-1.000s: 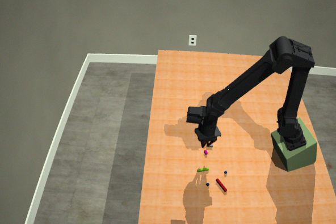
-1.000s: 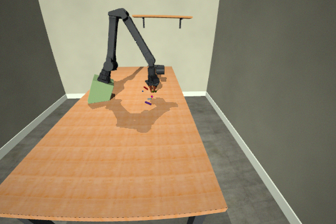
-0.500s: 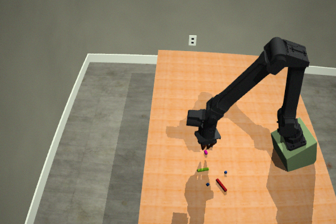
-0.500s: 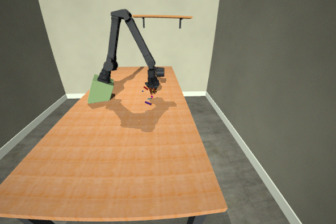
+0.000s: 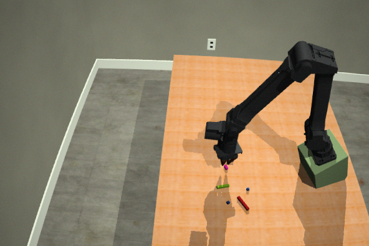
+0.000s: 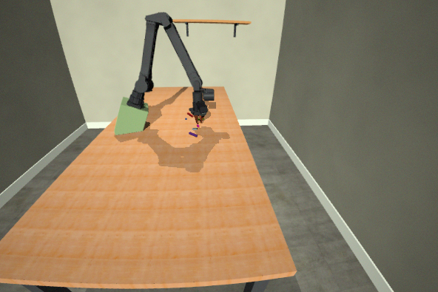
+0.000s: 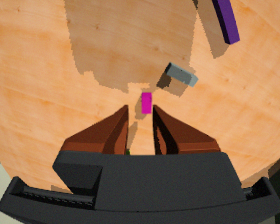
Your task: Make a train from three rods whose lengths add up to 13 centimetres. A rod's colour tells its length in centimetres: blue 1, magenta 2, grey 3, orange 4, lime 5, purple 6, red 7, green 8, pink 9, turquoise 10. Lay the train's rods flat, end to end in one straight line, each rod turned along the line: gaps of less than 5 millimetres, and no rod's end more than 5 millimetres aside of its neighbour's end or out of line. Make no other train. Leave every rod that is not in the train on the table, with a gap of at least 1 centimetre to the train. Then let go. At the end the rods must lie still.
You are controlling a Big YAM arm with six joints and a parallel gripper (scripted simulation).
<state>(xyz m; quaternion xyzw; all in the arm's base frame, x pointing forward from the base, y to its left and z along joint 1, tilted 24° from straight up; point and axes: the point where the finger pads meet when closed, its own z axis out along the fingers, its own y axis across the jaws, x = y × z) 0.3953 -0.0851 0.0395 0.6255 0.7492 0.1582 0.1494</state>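
The magenta rod lies 30 mm below my hand and 10 mm behind it. The rest, counted from my hand: lime rod (100 mm to the left, 30 mm below, 20 mm ahead); grey rod (40 mm to the right, 30 mm below, 30 mm behind); purple rod (100 mm to the right, 50 mm behind, 30 mm below).
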